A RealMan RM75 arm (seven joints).
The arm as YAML. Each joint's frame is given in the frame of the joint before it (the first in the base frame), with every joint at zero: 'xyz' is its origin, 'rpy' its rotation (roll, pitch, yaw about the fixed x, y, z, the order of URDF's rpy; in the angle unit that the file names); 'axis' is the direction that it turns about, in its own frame. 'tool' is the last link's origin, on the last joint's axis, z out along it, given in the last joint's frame.
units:
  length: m
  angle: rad
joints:
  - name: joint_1
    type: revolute
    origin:
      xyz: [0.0, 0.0, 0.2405]
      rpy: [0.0, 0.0, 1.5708]
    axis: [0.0, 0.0, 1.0]
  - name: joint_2
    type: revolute
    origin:
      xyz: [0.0, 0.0, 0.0]
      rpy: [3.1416, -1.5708, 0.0]
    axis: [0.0, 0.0, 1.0]
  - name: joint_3
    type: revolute
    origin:
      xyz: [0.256, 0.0, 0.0]
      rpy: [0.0, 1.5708, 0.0]
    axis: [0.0, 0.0, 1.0]
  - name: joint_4
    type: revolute
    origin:
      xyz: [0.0, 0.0, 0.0]
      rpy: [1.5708, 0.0, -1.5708]
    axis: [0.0, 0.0, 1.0]
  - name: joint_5
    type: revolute
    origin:
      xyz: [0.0, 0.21, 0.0]
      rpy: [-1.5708, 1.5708, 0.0]
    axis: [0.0, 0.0, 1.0]
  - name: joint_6
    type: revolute
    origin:
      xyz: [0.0, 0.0, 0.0]
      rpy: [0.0, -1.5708, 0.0]
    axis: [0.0, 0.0, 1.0]
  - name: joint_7
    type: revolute
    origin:
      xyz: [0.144, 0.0, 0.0]
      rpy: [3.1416, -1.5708, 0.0]
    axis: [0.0, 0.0, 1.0]
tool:
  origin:
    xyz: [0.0, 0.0, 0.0]
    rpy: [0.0, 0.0, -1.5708]
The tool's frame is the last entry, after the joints.
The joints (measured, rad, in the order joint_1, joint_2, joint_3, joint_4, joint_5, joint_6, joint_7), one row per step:
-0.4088 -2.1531 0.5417 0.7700 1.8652 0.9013 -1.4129
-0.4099 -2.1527 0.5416 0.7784 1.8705 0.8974 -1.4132
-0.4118 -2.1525 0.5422 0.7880 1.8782 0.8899 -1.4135
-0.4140 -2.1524 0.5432 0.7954 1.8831 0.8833 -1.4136
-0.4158 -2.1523 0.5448 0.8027 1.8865 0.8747 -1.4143
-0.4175 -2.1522 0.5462 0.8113 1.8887 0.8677 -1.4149
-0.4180 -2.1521 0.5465 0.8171 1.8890 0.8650 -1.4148
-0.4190 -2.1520 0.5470 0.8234 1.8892 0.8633 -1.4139
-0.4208 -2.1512 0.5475 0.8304 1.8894 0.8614 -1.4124
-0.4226 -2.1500 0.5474 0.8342 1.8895 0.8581 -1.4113
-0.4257 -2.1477 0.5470 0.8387 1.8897 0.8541 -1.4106
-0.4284 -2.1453 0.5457 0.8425 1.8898 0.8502 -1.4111
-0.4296 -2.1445 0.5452 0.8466 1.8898 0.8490 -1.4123
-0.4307 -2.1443 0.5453 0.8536 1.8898 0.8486 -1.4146
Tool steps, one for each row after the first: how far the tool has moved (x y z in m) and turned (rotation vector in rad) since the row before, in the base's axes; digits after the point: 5 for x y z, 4 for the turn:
0.00027 0.00106 0.00233 0.0036 0.0111 -0.0011
0.00023 0.00146 0.00255 0.0041 0.0152 0.0001
0.00052 0.00148 0.00202 0.0040 0.0115 -0.0005
0.00033 0.00148 0.00219 0.0058 0.0109 0.0011
0.00068 0.00155 0.00256 0.0067 0.0102 -0.0007
0.00045 0.00077 0.00178 0.0047 0.0055 -0.0013
0.00085 0.00097 0.00182 0.0042 0.0061 -0.0032
0.00110 0.00136 0.00236 0.0050 0.0078 -0.0044
0.00048 0.00111 0.00189 0.0047 0.0059 -0.0015
0.00075 0.00168 0.00270 0.0062 0.0073 -0.0023
0.00042 0.00142 0.00271 0.0066 0.0054 -0.0007
0.00057 0.00080 0.00169 0.0041 0.0026 -0.0014
0.00113 0.00096 0.00204 0.0048 0.0029 -0.0030

